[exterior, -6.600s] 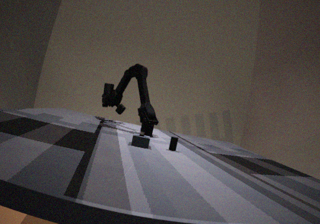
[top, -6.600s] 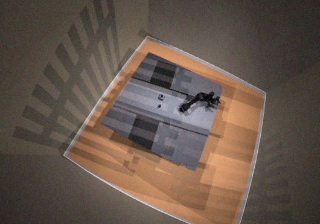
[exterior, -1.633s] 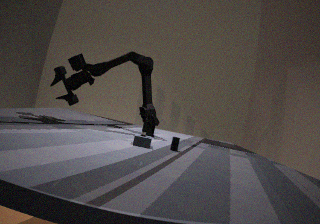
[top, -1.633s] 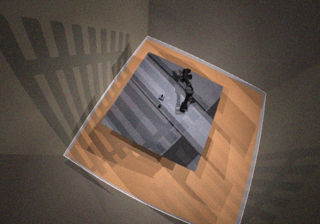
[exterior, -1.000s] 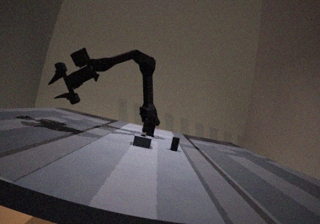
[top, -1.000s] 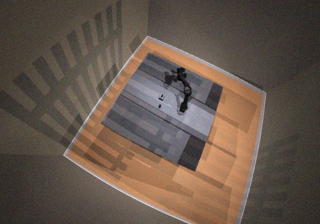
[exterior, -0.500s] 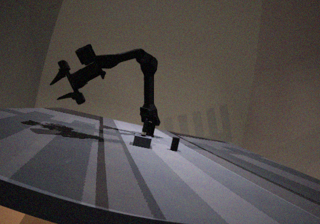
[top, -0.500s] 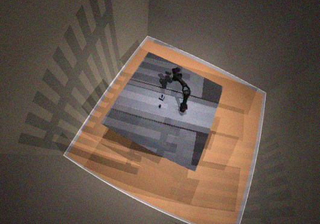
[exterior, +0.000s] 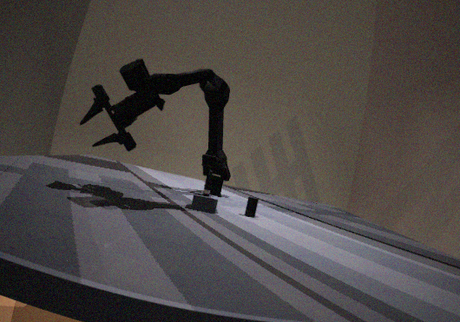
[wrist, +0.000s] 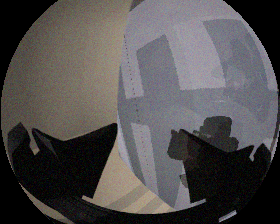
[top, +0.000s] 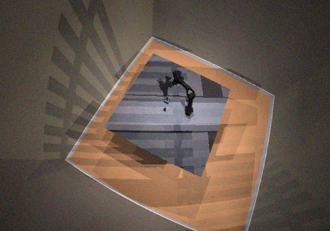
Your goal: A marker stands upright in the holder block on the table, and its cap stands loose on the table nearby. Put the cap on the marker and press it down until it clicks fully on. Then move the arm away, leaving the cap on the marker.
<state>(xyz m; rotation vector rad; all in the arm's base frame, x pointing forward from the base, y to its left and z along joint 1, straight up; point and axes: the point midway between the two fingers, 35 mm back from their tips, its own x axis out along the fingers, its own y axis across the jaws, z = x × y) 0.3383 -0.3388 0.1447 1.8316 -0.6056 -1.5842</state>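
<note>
My gripper tip is 46 cm to the right of the cap, 9 cm above it and 5 cm past it. From my gripper tip the other things lie so: dark holder block 34 cm to the left, 10 cm below, 2 cm behind.
</note>
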